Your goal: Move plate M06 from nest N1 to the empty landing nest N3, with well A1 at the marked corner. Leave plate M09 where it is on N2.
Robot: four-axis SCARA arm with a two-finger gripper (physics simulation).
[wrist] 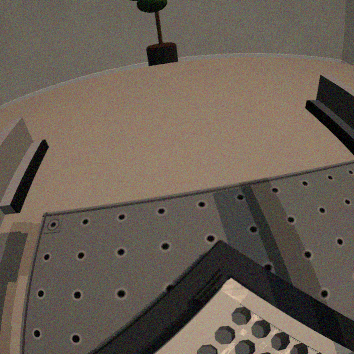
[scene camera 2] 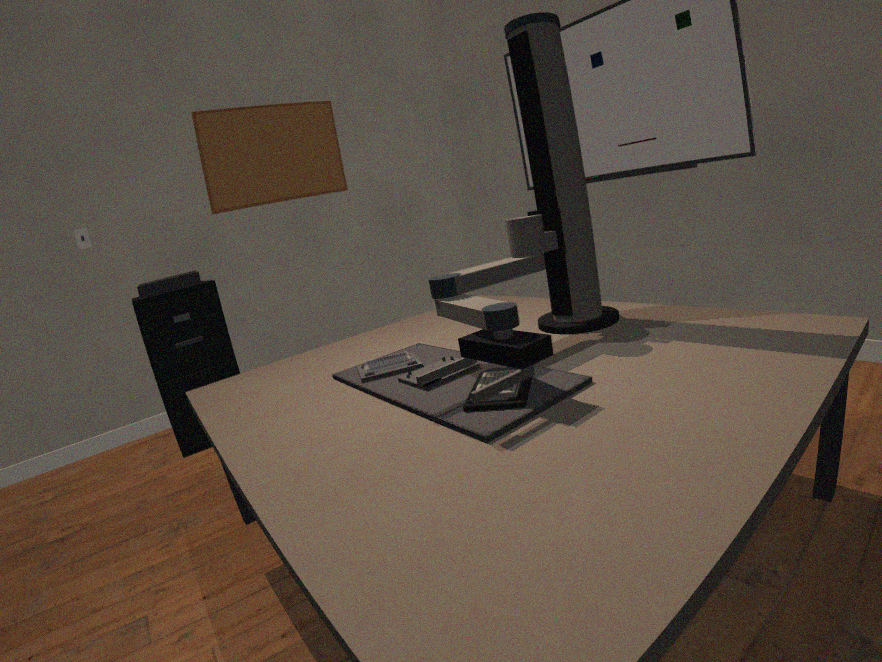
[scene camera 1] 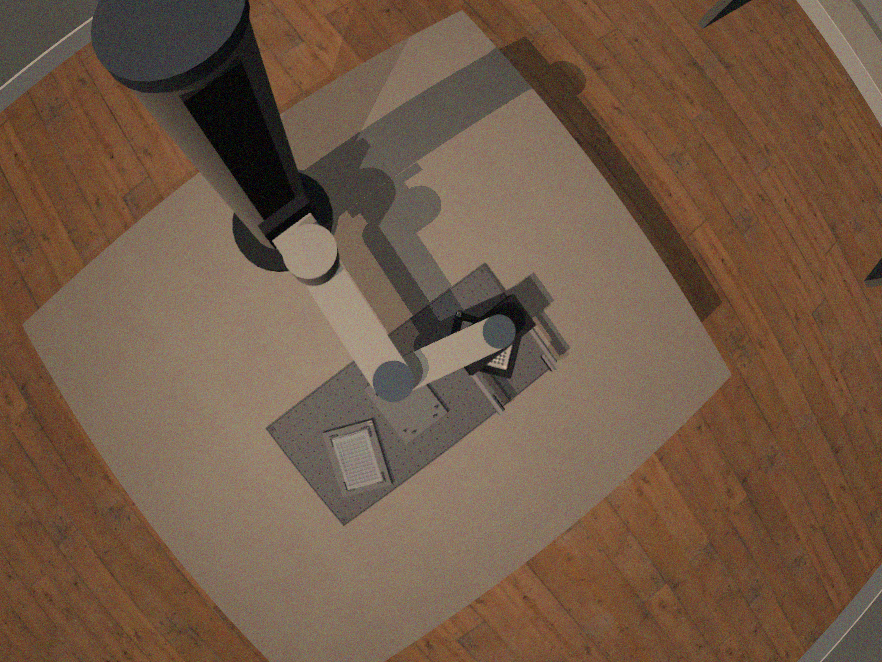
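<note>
The pale well plate M06 (scene camera 1: 499,358) (scene camera 2: 510,387) (wrist: 232,295) sits in the black nest N1 (scene camera 1: 506,372) (scene camera 2: 496,408) (wrist: 165,310). My gripper (scene camera 1: 527,389) (scene camera 2: 450,390) (wrist: 179,99) is open and empty above N1, one finger to each side, turned at an angle to the plate. In the wrist view a corner of plate and nest shows; the rest is cut off. The grey landing nest N3 (scene camera 1: 420,426) (scene camera 2: 408,379) has small pegs and no plate; the arm and a finger partly hide it. Plate M09 (scene camera 1: 358,458) (scene camera 2: 390,363) sits on nest N2 (scene camera 1: 386,466).
The nests stand on a dark perforated board (scene camera 1: 306,427) (scene camera 2: 448,420) (wrist: 100,270) on the beige table (scene camera 1: 498,555) (scene camera 2: 498,534) (wrist: 175,115). The arm's column (scene camera 1: 213,128) (scene camera 2: 569,178) rises behind. The elbow (scene camera 1: 393,380) (scene camera 2: 443,286) hangs beside N3 in the overhead view.
</note>
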